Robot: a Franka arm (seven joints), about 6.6 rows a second.
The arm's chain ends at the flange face. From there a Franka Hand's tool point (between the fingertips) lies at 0.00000 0.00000 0.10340 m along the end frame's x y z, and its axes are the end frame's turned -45 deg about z.
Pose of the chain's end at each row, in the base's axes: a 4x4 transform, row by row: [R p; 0 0 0 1], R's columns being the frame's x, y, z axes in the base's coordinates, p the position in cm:
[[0.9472 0.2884 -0.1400 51.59], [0.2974 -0.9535 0.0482 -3.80], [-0.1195 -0.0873 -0.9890 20.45], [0 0 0 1]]
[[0.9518 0.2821 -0.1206 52.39], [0.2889 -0.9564 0.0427 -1.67], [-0.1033 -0.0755 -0.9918 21.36], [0 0 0 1]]
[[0.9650 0.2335 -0.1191 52.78], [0.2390 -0.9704 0.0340 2.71], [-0.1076 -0.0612 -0.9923 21.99], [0 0 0 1]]
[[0.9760 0.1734 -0.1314 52.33], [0.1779 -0.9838 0.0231 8.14], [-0.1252 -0.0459 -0.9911 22.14], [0 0 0 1]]
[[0.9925 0.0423 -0.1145 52.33], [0.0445 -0.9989 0.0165 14.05], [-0.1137 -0.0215 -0.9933 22.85], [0 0 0 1]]
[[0.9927 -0.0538 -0.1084 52.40], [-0.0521 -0.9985 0.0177 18.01], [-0.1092 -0.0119 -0.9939 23.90], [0 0 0 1]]
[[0.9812 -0.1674 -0.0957 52.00], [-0.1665 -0.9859 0.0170 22.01], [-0.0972 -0.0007 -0.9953 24.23], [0 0 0 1]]
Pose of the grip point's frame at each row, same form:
[[0.4658 0.8737 -0.1400 50.14], [0.8845 -0.4639 0.0482 -3.30], [-0.0228 -0.1462 -0.9890 10.22], [0 0 0 1]]
[[0.4735 0.8725 -0.1206 51.14], [0.8806 -0.4720 0.0427 -1.23], [-0.0197 -0.1264 -0.9918 11.10], [0 0 0 1]]
[[0.5172 0.8475 -0.1191 51.55], [0.8552 -0.5172 0.0340 3.06], [-0.0328 -0.1194 -0.9923 11.73], [0 0 0 1]]
[[0.5675 0.8127 -0.1314 50.97], [0.8214 -0.5699 0.0231 8.38], [-0.0561 -0.1210 -0.9911 11.89], [0 0 0 1]]
[[0.6719 0.7317 -0.1145 51.15], [0.7378 -0.6749 0.0165 14.22], [-0.0652 -0.0956 -0.9933 12.58], [0 0 0 1]]
[[0.7400 0.6639 -0.1084 51.28], [0.6692 -0.7429 0.0177 18.19], [-0.0688 -0.0856 -0.9939 13.62], [0 0 0 1]]
[[0.8122 0.5754 -0.0957 51.01], [0.5794 -0.8149 0.0170 22.19], [-0.0682 -0.0692 -0.9953 13.94], [0 0 0 1]]

